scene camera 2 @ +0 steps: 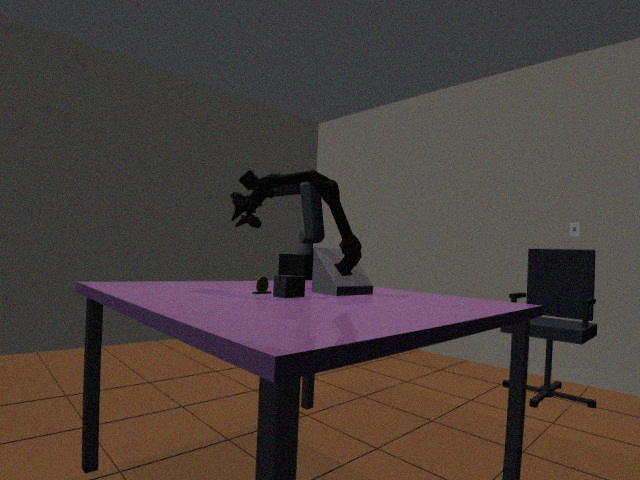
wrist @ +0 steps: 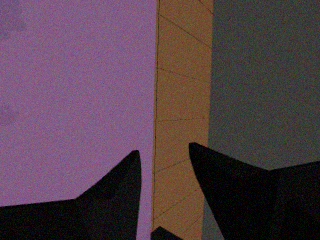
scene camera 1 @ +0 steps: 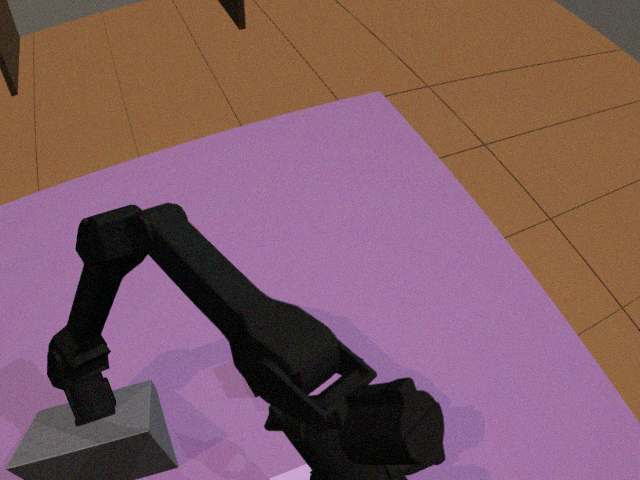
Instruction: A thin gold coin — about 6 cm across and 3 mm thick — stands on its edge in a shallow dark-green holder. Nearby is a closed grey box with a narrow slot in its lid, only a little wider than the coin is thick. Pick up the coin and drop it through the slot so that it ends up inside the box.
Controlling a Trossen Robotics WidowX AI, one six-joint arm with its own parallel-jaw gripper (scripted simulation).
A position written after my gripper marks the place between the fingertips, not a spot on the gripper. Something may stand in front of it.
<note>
In view: my gripper (scene camera 2: 233,223).
My gripper is seen too in the wrist view (wrist: 164,152).
</note>
